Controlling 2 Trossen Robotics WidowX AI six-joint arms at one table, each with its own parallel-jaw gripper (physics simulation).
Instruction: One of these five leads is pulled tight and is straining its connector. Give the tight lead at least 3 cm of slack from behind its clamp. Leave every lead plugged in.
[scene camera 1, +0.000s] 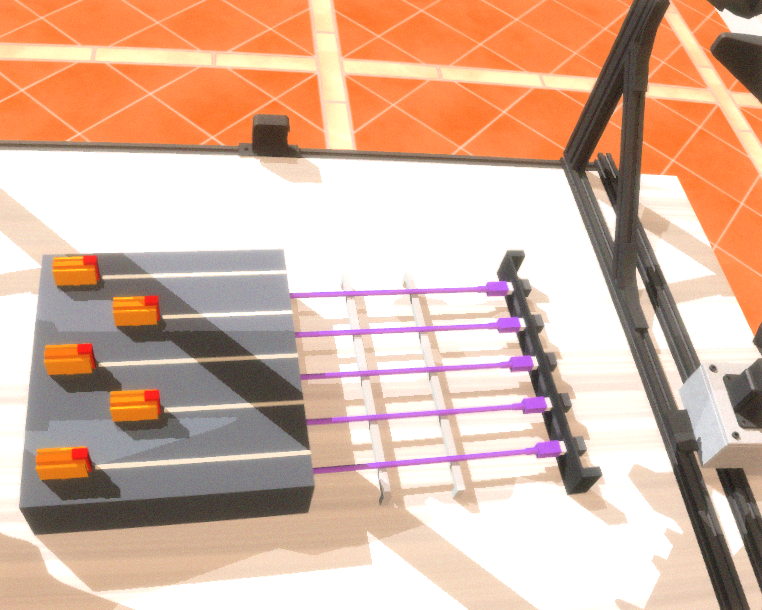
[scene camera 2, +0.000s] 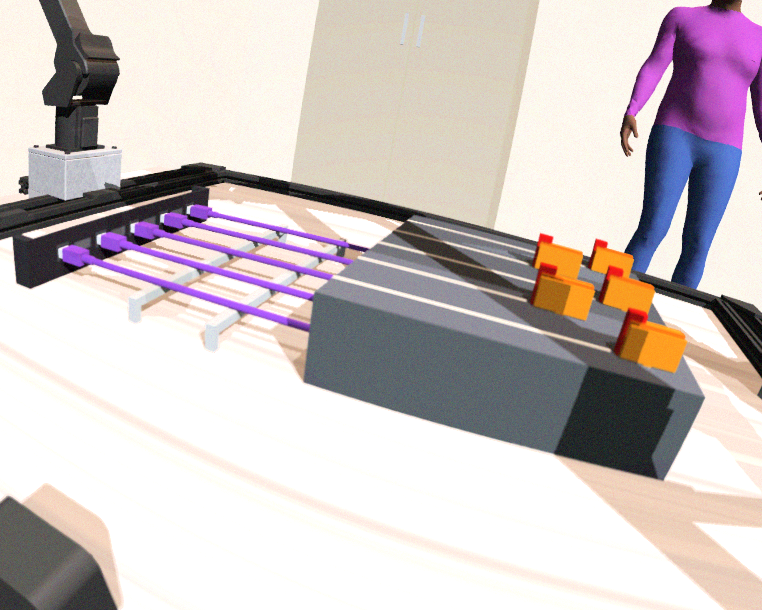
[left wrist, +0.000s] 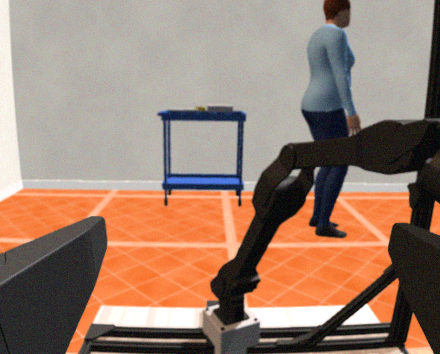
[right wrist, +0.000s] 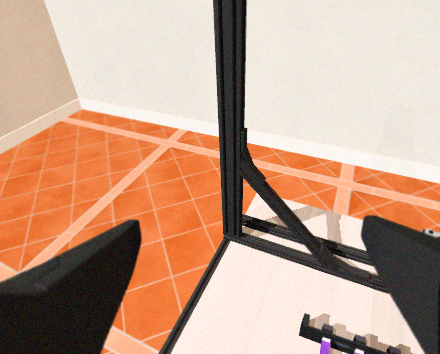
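Pixels of known places: left gripper, fingertip midpoint: (left wrist: 250, 234); right gripper, fingertip midpoint: (right wrist: 250, 228); left arm's base, origin of the base link: (scene camera 1: 755, 402) (scene camera 2: 75, 147); right arm's base, origin of the base link: (left wrist: 231, 314).
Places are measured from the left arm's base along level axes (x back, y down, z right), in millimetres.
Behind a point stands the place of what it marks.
Five purple leads (scene camera 1: 403, 329) @[x -372, y 52, z 109 mm] (scene camera 2: 233, 251) @[x -354, y 53, z 61 mm] run side by side from a grey block (scene camera 1: 215, 339) (scene camera 2: 439, 357) to a black connector rail (scene camera 1: 581, 478) @[x -206, y 39, z -72 mm] (right wrist: 315, 331) @[x -238, y 41, z 199 mm]. Each lead ends in a purple plug (scene camera 1: 522, 363) @[x -242, y 49, z 69 mm] seated at the rail. All five look straight, and I cannot tell which one is tight. Orange clamps with red tabs (scene camera 1: 135, 311) @[x -649, y -9, z 68 mm] (scene camera 2: 563, 293) @[x -651, y -3, z 85 mm] sit on the block's top. My left gripper (left wrist: 250, 234) @[x -342, y -458, z -36 mm] is open and empty, facing out over the floor. My right gripper (right wrist: 250, 228) @[x -409, y -366, z 255 mm] is open and empty, high above the table corner near the rail.
Two white comb bars (scene camera 1: 367, 387) @[x -415, y 58, z 36 mm] (scene camera 2: 167, 285) @[x -368, y 54, z 166 mm] lie under the leads. A black frame post (scene camera 1: 629, 182) @[x -93, y -36, z 285 mm] (right wrist: 229, 123) @[x -108, y -230, z 424 mm] stands at the table's corner. A small black block (scene camera 1: 270, 133) @[x -528, y 37, z 392 mm] sits on the far edge. The right arm (left wrist: 268, 211) @[x -785, y -314, z 14 mm], a blue cart (left wrist: 202, 115) and a person (left wrist: 329, 88) show beyond the table.
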